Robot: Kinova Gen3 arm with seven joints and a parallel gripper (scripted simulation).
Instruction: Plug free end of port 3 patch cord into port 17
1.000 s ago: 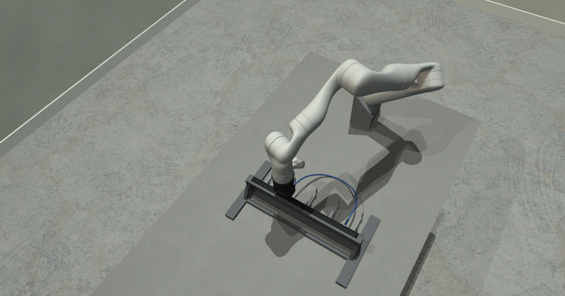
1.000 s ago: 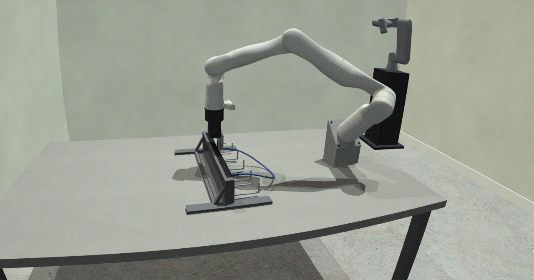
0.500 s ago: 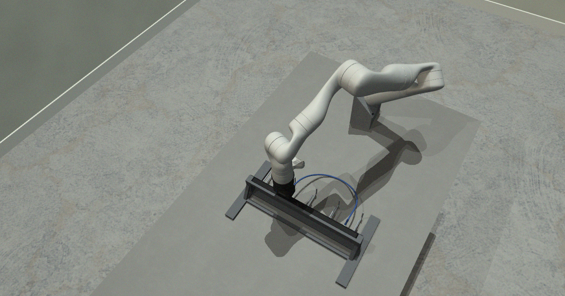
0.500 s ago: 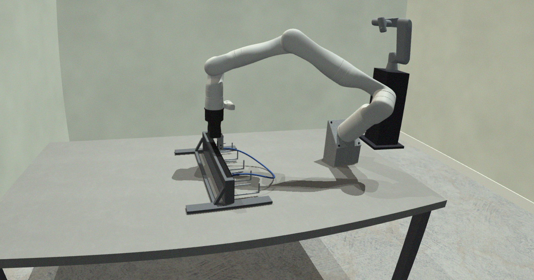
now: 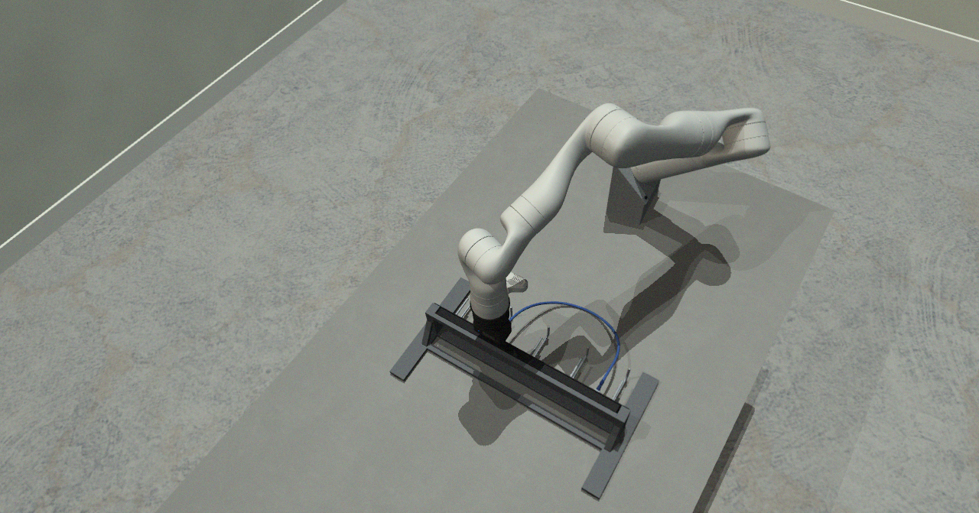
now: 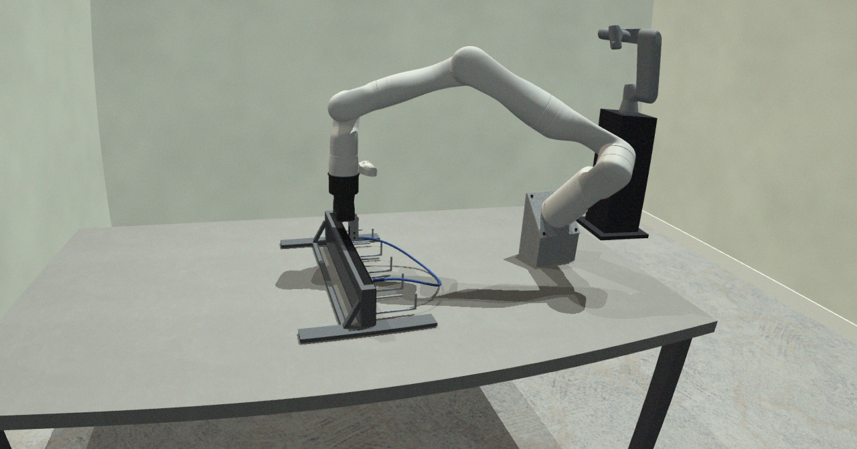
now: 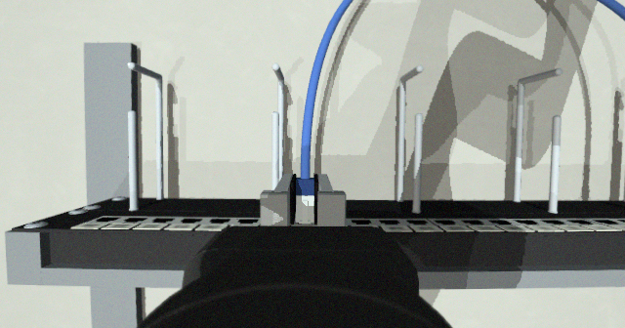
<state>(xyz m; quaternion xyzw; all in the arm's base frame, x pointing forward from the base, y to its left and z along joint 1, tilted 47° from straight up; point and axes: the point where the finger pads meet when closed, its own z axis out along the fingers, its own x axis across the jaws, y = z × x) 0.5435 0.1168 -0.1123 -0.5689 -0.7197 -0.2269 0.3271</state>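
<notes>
The plug is 10 mm below my hand and 10 mm ahead of it.
</notes>
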